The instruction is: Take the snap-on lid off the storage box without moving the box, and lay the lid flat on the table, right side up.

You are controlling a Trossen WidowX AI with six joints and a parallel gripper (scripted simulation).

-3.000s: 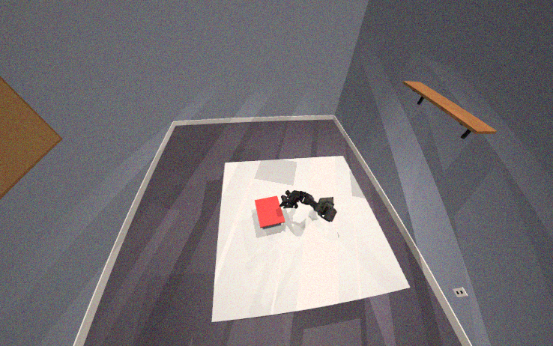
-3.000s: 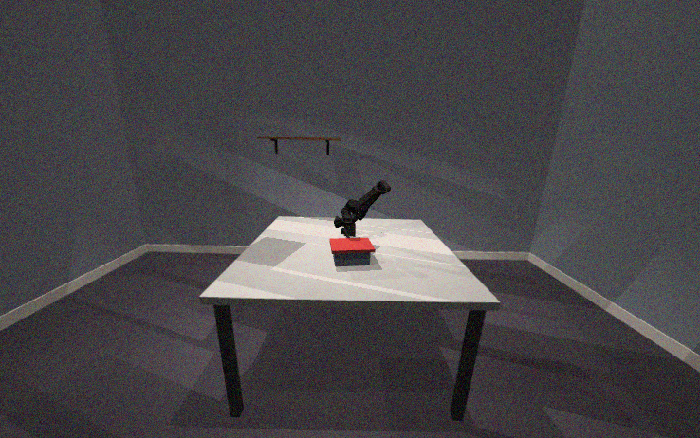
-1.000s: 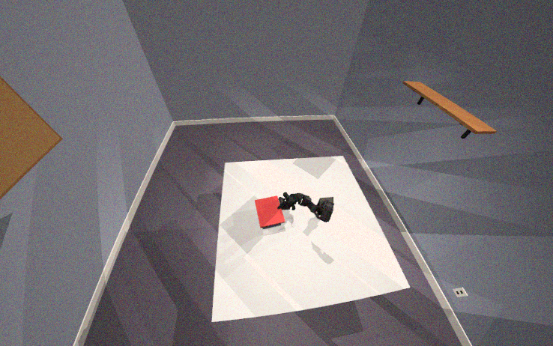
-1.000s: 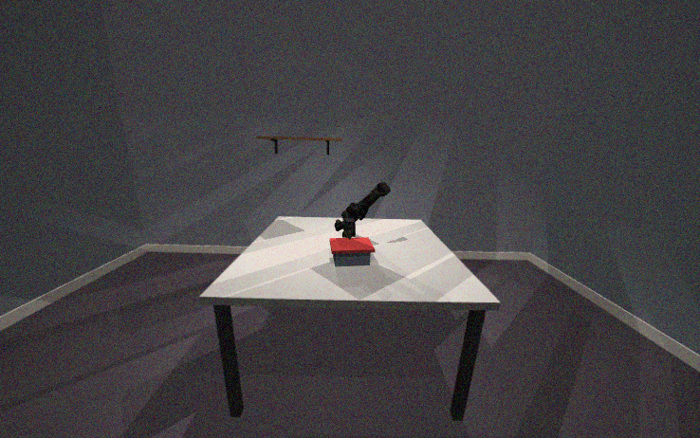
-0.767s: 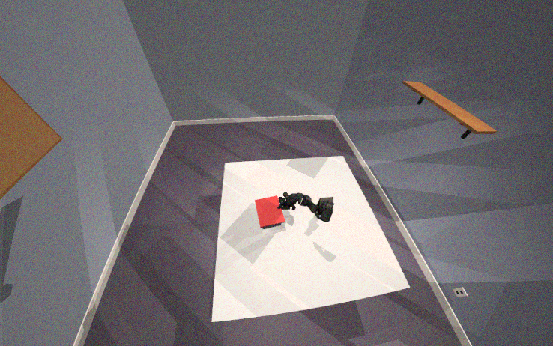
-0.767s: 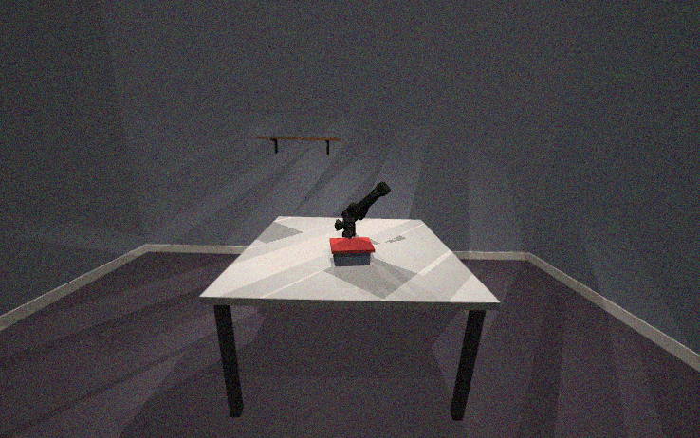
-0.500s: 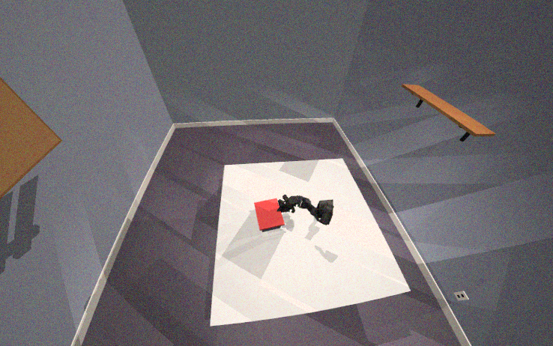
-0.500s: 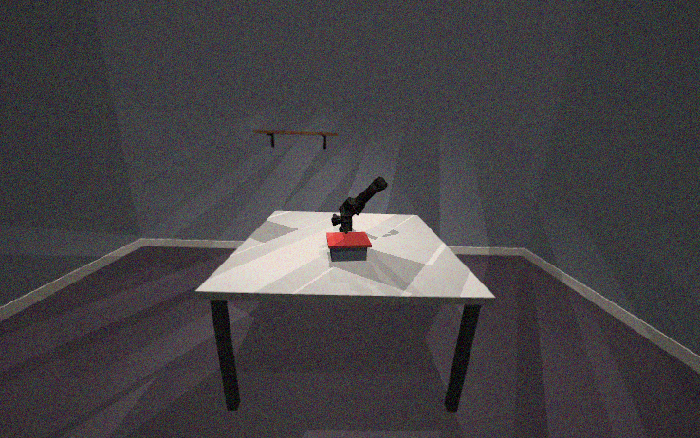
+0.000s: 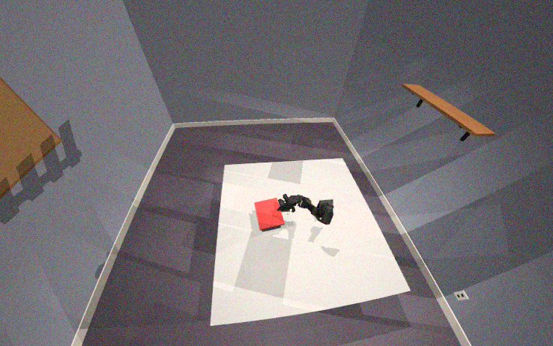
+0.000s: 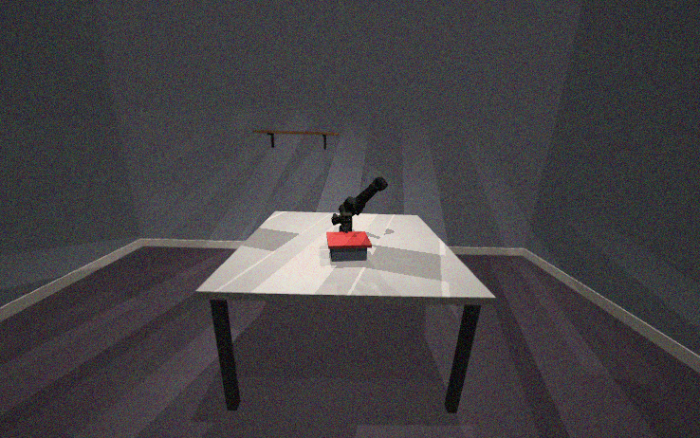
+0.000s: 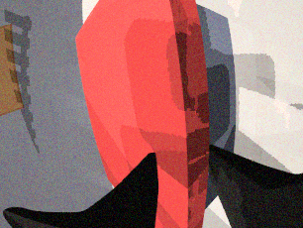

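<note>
Right now the red lid is 80 mm ahead of my gripper tip. Also, from my gripper tip: storage box (80 mm ahead, 50 mm below).
</note>
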